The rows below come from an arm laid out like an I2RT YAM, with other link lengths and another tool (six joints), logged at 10 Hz.
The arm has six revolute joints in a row. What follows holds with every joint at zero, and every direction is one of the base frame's. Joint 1 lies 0.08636 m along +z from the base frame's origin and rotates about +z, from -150.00 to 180.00 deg. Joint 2 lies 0.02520 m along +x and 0.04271 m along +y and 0.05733 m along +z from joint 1 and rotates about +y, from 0.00 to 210.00 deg. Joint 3 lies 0.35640 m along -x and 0.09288 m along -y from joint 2 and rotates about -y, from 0.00 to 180.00 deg. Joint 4 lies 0.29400 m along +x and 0.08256 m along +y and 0.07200 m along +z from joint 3 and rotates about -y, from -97.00 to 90.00 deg. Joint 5 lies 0.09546 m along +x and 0.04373 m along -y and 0.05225 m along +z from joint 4 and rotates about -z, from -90.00 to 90.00 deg. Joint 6 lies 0.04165 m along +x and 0.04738 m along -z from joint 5 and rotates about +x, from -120.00 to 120.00 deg. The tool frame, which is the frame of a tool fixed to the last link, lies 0.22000 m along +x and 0.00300 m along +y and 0.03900 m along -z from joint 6; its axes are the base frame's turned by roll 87.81, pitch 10.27 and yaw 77.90 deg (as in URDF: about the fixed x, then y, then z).
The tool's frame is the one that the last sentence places.
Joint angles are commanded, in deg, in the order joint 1, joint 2, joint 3, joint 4, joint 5, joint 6. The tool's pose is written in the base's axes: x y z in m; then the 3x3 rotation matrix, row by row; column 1 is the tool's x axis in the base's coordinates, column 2 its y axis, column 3 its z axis. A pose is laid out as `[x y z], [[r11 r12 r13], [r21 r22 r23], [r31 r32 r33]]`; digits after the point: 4 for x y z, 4 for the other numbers.
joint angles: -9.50 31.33 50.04 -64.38 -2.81 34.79
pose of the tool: [0.2079 -0.0083 0.2194], [[0.5445 0.5891 0.5970], [0.8223 -0.5152 -0.2417], [0.1652 0.6225 -0.7650]]
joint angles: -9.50 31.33 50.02 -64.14 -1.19 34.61
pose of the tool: [0.2084 -0.0159 0.2194], [[0.5589 0.5800 0.5927], [0.8162 -0.5112 -0.2694], [0.1467 0.6343 -0.7590]]
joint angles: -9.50 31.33 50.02 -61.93 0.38 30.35
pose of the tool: [0.2163 -0.0268 0.2268], [[0.5288 0.5778 0.6217], [0.8433 -0.4410 -0.3073], [0.0966 0.6868 -0.7204]]
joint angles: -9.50 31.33 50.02 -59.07 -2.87 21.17
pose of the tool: [0.2276 -0.0192 0.2377], [[0.3946 0.6043 0.6921], [0.9182 -0.2887 -0.2714], [0.0358 0.7426 -0.6688]]
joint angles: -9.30 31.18 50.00 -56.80 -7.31 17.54
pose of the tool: [0.2372 -0.0019 0.2491], [[0.2958 0.5952 0.7472], [0.9542 -0.2207 -0.2019], [0.0447 0.7727 -0.6332]]
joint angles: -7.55 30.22 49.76 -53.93 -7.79 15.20
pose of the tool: [0.2462 0.0048 0.2635], [[0.2346 0.5564 0.7971], [0.9718 -0.1557 -0.1773], [0.0254 0.8162 -0.5773]]
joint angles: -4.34 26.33 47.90 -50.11 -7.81 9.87
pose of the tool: [0.2492 0.0150 0.2790], [[0.1329 0.4759 0.8694], [0.9902 -0.0252 -0.1376], [-0.0435 0.8792 -0.4745]]
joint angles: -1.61 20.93 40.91 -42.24 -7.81 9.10
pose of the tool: [0.2594 0.0260 0.2745], [[0.0850 0.3761 0.9227], [0.9952 0.0136 -0.0973], [-0.0492 0.9265 -0.3732]]
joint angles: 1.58 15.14 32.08 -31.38 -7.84 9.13
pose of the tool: [0.2744 0.0410 0.2711], [[0.0353 0.2454 0.9688], [0.9986 0.0304 -0.0441], [-0.0403 0.9690 -0.2439]]
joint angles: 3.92 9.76 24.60 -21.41 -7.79 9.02
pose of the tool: [0.2841 0.0527 0.2756], [[0.0001 0.1089 0.9941], [0.9994 0.0331 -0.0037], [-0.0333 0.9935 -0.1088]]
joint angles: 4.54 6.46 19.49 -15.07 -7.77 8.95
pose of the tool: [0.2898 0.0561 0.2745], [[-0.0080 0.0297 0.9995], [0.9995 0.0292 0.0071], [-0.0290 0.9991 -0.0299]]
